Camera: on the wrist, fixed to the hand. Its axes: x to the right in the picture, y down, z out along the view.
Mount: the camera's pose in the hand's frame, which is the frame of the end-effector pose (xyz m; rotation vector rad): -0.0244 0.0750 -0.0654 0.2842 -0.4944 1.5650
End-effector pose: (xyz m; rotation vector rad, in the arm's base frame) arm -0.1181 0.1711 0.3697 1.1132 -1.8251 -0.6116
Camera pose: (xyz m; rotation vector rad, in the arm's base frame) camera -0.0891 0.2305 0.4480 -0.5653 -2.5453 0.3712
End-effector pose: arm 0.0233 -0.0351 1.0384 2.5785 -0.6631 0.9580
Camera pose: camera -0.0668 -0.0624 1.0789 -1.4330 2.0608 -0.4386
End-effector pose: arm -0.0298 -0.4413 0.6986 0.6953 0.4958 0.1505
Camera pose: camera -0.0806 -0.3536 0.7135 1.2303 -0.6164 1.3509
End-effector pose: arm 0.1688 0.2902 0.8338 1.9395 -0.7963 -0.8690
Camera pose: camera 0.1930 0.3047 0.9323 0.7153 -2.2941 -0.1804
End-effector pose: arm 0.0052 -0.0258 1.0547 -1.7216 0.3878 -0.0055
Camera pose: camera -0.0511 -0.0922 1.0006 -0.7284 1.1732 1.3757
